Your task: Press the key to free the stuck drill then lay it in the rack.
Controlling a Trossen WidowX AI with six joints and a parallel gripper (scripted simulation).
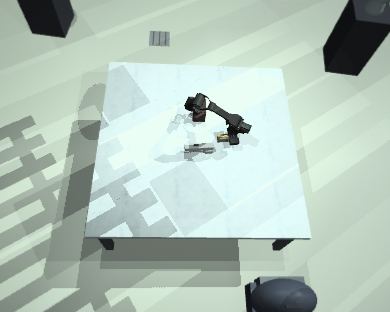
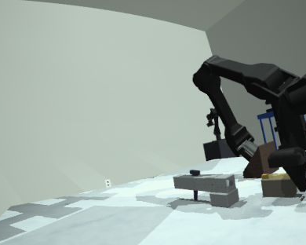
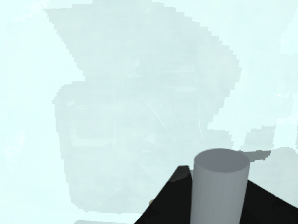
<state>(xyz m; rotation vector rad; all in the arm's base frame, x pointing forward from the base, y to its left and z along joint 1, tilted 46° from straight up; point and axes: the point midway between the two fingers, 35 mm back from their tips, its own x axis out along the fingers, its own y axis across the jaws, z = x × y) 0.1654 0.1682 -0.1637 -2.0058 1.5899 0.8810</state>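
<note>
The drill is 4 cm to the right of my gripper tip, 3 cm above it and 1 cm ahead of it. Also, from my gripper tip: grey block 20 cm to the right, 12 cm ahead, 3 cm above; thin dark pin 23 cm to the right, 12 cm ahead, 4 cm above.
</note>
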